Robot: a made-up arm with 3 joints. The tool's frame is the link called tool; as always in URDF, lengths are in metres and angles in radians. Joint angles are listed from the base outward.
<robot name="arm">
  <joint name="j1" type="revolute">
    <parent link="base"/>
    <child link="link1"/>
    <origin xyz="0 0 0.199" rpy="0 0 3.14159"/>
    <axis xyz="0 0 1"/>
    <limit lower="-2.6" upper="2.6"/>
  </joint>
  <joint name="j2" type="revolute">
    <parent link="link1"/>
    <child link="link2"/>
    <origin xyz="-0.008 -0.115 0.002" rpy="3.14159 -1.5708 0"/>
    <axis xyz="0 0 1"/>
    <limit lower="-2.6" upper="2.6"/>
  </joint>
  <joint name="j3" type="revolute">
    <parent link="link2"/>
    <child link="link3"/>
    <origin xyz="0.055 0.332 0.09" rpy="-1.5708 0 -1.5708"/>
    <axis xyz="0 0 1"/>
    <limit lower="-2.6" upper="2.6"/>
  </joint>
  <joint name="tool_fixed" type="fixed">
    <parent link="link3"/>
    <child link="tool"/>
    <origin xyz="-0.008 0.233 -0.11" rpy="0 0 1.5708"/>
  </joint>
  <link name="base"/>
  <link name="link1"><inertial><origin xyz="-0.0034 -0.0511 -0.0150"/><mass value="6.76"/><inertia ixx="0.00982" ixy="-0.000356" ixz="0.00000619" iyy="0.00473" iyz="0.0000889" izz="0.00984"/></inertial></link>
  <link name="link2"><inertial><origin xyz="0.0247 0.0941 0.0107"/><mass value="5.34"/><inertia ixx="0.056" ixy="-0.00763" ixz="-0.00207" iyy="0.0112" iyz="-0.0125" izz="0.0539"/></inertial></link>
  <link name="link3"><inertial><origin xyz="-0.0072 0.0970 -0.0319"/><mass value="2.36"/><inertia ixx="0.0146" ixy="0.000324" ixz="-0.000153" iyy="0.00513" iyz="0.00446" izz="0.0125"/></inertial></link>
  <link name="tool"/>
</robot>
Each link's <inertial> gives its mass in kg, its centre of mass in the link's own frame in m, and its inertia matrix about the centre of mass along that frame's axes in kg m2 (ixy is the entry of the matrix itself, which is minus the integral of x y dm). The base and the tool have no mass. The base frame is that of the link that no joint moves.
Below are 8 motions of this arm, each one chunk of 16 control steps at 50 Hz.
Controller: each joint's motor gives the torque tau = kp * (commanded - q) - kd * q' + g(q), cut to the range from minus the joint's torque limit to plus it. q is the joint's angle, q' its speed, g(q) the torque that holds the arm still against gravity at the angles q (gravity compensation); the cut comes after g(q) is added. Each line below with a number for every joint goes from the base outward.
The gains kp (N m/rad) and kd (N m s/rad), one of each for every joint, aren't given. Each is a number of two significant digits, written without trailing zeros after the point. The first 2 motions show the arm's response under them.
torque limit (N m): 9.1 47 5
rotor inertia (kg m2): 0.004 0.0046 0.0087
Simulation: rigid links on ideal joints. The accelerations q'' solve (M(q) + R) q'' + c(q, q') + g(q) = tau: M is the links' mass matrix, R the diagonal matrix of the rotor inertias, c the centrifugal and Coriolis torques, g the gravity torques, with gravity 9.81 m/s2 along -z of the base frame. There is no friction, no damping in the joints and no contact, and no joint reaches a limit. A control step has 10 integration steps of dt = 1/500 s. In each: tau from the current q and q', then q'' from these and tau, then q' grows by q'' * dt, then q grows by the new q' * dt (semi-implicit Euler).
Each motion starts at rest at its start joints. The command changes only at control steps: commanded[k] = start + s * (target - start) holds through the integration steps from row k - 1 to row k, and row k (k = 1, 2, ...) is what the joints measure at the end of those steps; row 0 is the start. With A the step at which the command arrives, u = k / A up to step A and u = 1 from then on. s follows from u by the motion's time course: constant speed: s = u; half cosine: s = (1 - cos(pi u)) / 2; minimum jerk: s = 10 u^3 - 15 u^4 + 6 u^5; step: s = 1 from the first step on.
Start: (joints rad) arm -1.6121 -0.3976 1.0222
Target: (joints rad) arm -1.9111 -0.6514 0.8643
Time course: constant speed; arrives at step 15
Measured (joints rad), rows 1 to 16:
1: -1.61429 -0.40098 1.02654
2: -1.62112 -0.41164 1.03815
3: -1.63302 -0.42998 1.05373
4: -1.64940 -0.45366 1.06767
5: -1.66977 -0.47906 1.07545
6: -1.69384 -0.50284 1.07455
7: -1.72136 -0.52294 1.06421
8: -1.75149 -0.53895 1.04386
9: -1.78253 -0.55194 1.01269
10: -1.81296 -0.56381 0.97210
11: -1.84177 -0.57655 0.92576
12: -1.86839 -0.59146 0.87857
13: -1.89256 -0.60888 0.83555
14: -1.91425 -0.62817 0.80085
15: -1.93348 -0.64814 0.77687
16: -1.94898 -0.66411 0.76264
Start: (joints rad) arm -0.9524 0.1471 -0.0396
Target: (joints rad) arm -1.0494 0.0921 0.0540
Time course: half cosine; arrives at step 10
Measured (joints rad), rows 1 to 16:
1: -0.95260 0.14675 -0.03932
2: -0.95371 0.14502 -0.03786
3: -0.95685 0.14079 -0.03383
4: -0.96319 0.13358 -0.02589
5: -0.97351 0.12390 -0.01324
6: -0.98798 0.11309 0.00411
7: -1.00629 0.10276 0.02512
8: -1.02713 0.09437 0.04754
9: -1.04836 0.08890 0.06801
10: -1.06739 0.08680 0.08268
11: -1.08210 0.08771 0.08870
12: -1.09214 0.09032 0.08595
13: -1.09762 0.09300 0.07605
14: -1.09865 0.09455 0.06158
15: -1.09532 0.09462 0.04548
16: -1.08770 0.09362 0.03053
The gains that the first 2 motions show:
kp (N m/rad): 320 530 17
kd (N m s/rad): 4 7 0.35
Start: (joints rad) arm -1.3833 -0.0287 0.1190
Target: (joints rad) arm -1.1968 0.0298 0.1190
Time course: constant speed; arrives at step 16
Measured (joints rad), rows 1 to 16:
1: -1.38233 -0.02778 0.11823
2: -1.37889 -0.02502 0.11579
3: -1.37203 -0.02055 0.11165
4: -1.36144 -0.01523 0.10661
5: -1.34734 -0.01001 0.10190
6: -1.33044 -0.00554 0.09893
7: -1.31180 -0.00196 0.09879
8: -1.29262 0.00101 0.10201
9: -1.27404 0.00384 0.10845
10: -1.25698 0.00690 0.11729
11: -1.24202 0.01036 0.12723
12: -1.22938 0.01418 0.13676
13: -1.21891 0.01818 0.14436
14: -1.21018 0.02217 0.14883
15: -1.20256 0.02601 0.14944
16: -1.19537 0.02969 0.14608

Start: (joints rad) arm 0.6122 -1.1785 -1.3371
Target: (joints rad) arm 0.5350 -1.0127 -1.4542
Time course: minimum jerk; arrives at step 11
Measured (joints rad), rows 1 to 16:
1: 0.61210 -1.17813 -1.33725
2: 0.61129 -1.17531 -1.33849
3: 0.60833 -1.16644 -1.34284
4: 0.60155 -1.14865 -1.35260
5: 0.59013 -1.12194 -1.36893
6: 0.57482 -1.08957 -1.39086
7: 0.55775 -1.05687 -1.41537
8: 0.54175 -1.02933 -1.43818
9: 0.52954 -1.01087 -1.45503
10: 0.52305 -1.00287 -1.46312
11: 0.52282 -1.00370 -1.46222
12: 0.52748 -1.00900 -1.45529
13: 0.53405 -1.01402 -1.44739
14: 0.53923 -1.01627 -1.44316
15: 0.54108 -1.01583 -1.44458
16: 0.53970 -1.01409 -1.45044

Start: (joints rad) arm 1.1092 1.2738 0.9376
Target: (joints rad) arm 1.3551 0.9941 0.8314
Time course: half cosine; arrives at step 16
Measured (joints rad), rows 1 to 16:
1: 1.10974 1.27324 0.93694
2: 1.11246 1.27038 0.93381
3: 1.11936 1.26290 0.92630
4: 1.13169 1.24902 0.91383
5: 1.14936 1.22822 0.89762
6: 1.17124 1.20137 0.88012
7: 1.19573 1.17042 0.86407
8: 1.22146 1.13778 0.85155
9: 1.24739 1.10575 0.84351
10: 1.27284 1.07609 0.83995
11: 1.29724 1.04990 0.84021
12: 1.31995 1.02771 0.84349
13: 1.34016 1.00975 0.84914
14: 1.35696 0.99620 0.85672
15: 1.36937 0.98733 0.86593
16: 1.37650 0.98349 0.87645

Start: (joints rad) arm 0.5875 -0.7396 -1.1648
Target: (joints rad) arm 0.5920 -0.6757 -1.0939
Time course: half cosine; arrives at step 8
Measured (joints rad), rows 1 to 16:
1: 0.58763 -0.73874 -1.16444
2: 0.58819 -0.73484 -1.16272
3: 0.58937 -0.72618 -1.15847
4: 0.59098 -0.71311 -1.15102
5: 0.59255 -0.69802 -1.14043
6: 0.59360 -0.68414 -1.12742
7: 0.59380 -0.67425 -1.11324
8: 0.59308 -0.66998 -1.09953
9: 0.59168 -0.67089 -1.08775
10: 0.59016 -0.67423 -1.07871
11: 0.58908 -0.67701 -1.07271
12: 0.58871 -0.67781 -1.06987
13: 0.58902 -0.67700 -1.07017
14: 0.58978 -0.67572 -1.07335
15: 0.59072 -0.67494 -1.07880
16: 0.59165 -0.67492 -1.08560

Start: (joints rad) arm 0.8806 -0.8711 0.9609
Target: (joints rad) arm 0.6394 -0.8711 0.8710
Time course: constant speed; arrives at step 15
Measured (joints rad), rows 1 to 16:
1: 0.87794 -0.87126 0.96503
2: 0.86950 -0.87166 0.97650
3: 0.85486 -0.87210 0.99250
4: 0.83548 -0.87225 1.00683
5: 0.81380 -0.87190 1.01270
6: 0.79204 -0.87105 1.00593
7: 0.77144 -0.87000 0.98639
8: 0.75226 -0.86911 0.95749
9: 0.73414 -0.86870 0.92452
10: 0.71663 -0.86886 0.89270
11: 0.69944 -0.86945 0.86602
12: 0.68255 -0.87020 0.84671
13: 0.66609 -0.87084 0.83534
14: 0.65025 -0.87121 0.83124
15: 0.63511 -0.87127 0.83291
16: 0.62318 -0.87098 0.83484

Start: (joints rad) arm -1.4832 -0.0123 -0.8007
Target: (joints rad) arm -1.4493 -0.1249 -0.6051
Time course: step
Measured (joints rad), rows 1 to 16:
1: -1.47910 -0.03950 -0.78009
2: -1.46883 -0.10018 -0.72882
3: -1.45558 -0.15029 -0.66156
4: -1.44289 -0.16715 -0.59562
5: -1.43354 -0.15524 -0.54330
6: -1.42891 -0.13201 -0.51011
7: -1.42914 -0.11370 -0.49745
8: -1.43352 -0.10789 -0.50381
9: -1.44075 -0.11303 -0.52496
10: -1.44914 -0.12253 -0.55480
11: -1.45689 -0.12982 -0.58679
12: -1.46239 -0.13178 -0.61507
13: -1.46465 -0.12928 -0.63540
14: -1.46350 -0.12531 -0.64580
15: -1.45952 -0.12256 -0.64659
16: -1.45385 -0.12209 -0.63995

